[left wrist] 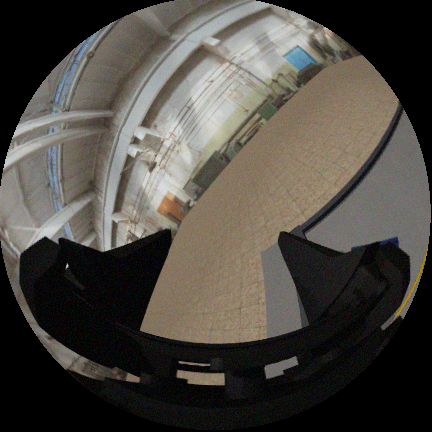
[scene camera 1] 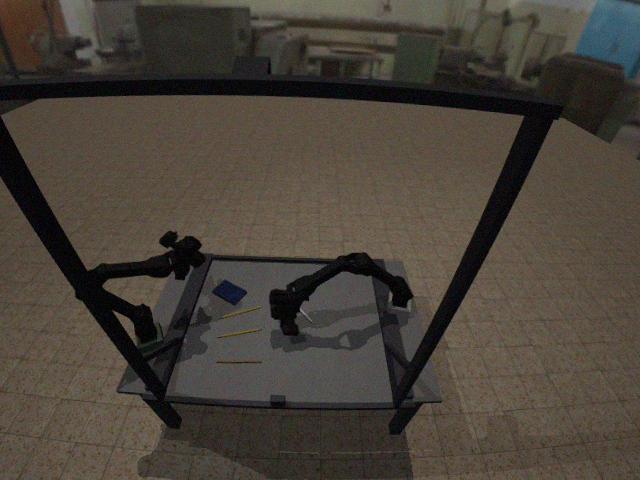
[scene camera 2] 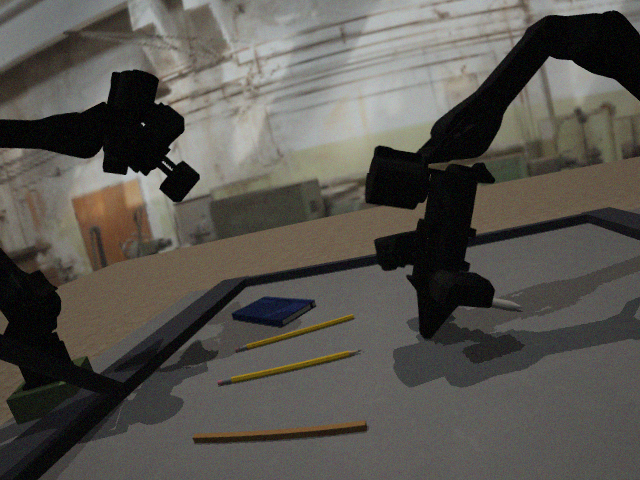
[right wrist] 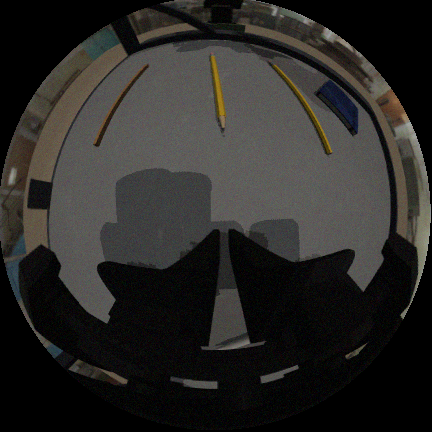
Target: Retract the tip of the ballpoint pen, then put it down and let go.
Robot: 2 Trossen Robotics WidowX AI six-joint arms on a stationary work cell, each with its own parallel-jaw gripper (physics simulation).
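Pixels of known places: left gripper, fingertip midpoint: [left wrist: 226, 236] [scene camera 2: 164, 162]; right gripper, fingertip midpoint: [scene camera 1: 281, 327] [scene camera 2: 425, 336] [right wrist: 223, 234]; left arm's base, link origin: [scene camera 1: 148, 334]; right arm's base, link origin: [scene camera 1: 399, 301].
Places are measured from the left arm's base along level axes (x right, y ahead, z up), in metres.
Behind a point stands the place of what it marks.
Note:
The white ballpoint pen [scene camera 1: 306, 314] @(x 0.194, y 0.637, z -0.028 m) [scene camera 2: 507, 304] @(x 0.224, y 0.635, z -0.032 m) [right wrist: 235, 343] @(x 0.219, y 0.634, z -0.031 m) lies on the grey table, partly hidden by my right gripper. Its pointed end shows to the right of the finger in scene camera 2. My right gripper [scene camera 1: 290, 330] @(x 0.193, y 0.514, z -0.039 m) [scene camera 2: 427, 330] @(x 0.193, y 0.514, z -0.039 m) [right wrist: 223, 234] @(x 0.193, y 0.514, z -0.039 m) points down close above the table beside the pen. Its fingers are nearly together, with a narrow gap at the tips and nothing seen between them; the pen shows beyond that gap at the bottom of the right wrist view. My left gripper [scene camera 1: 174, 258] [scene camera 2: 148, 174] [left wrist: 226, 236] @(x -0.178, y 0.259, z 0.282 m) is wide open and empty, raised over the table's left edge.
A blue notebook [scene camera 1: 229, 291] @(x -0.094, y 0.380, z -0.028 m) [scene camera 2: 273, 311] @(x -0.069, y 0.377, z -0.028 m) [right wrist: 341, 104] @(x -0.069, y 0.396, z -0.028 m), two yellow pencils, one of them the nearer pencil [scene camera 1: 239, 333] @(x 0.142, y 0.343, z -0.035 m) [scene camera 2: 292, 367] @(x 0.144, y 0.349, z -0.035 m) [right wrist: 217, 90] @(x 0.151, y 0.382, z -0.033 m), and an orange-brown stick [scene camera 1: 238, 361] @(x 0.261, y 0.294, z -0.035 m) [scene camera 2: 279, 432] @(x 0.266, y 0.300, z -0.033 m) [right wrist: 117, 102] @(x 0.268, y 0.315, z -0.036 m) lie left of my right gripper in the scene views. Dark frame posts stand at both sides.

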